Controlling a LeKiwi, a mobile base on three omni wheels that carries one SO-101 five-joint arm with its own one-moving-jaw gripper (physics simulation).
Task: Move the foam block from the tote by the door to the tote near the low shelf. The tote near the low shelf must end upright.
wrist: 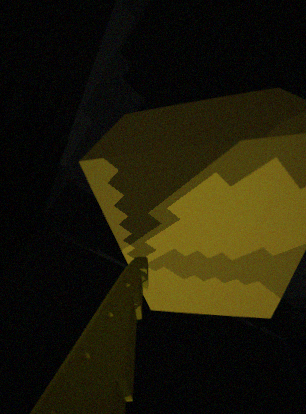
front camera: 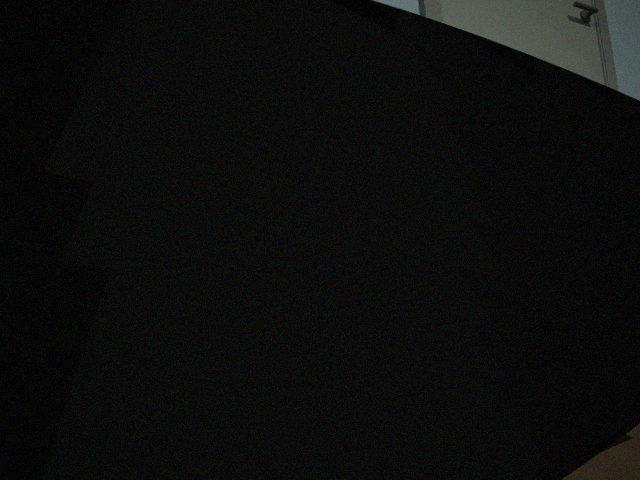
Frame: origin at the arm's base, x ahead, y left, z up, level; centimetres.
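Seen in the pictures: hand, tool point: (wrist: 147,268).
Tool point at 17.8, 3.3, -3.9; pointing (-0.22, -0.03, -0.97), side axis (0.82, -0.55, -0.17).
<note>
Offsets run from my tool point to a thing's middle, as dx, dy, dz. "spot": to the spot under its first point. Level surfaces: height alone.
The foam block {+1.8, -1.0, -2.5} (wrist: 215,215) is yellow and large in the wrist view, right of centre, with jagged shadows across it. It lies inside a black tote {+4.2, -8.1, -0.1} (front camera: 289,232) (wrist: 92,100), whose dark inside surrounds it in the wrist view. The tote's dark side fills most of the front view. My gripper (wrist: 143,270) is open and empty. Its notched fixed jaw shows at the lower left, and its tip overlaps the block's lower left edge; whether they touch is unclear. The moving jaw is out of the picture. The tote near the low shelf does not show.
A pale door (front camera: 506,31) with a dark handle {spot: +91.5, -115.3, +88.7} (front camera: 585,12) stands beyond the tote's slanting top edge, at the upper right of the front view. A bit of brown floor {dz -5.1} (front camera: 612,459) shows at the lower right. Both views are very dark.
</note>
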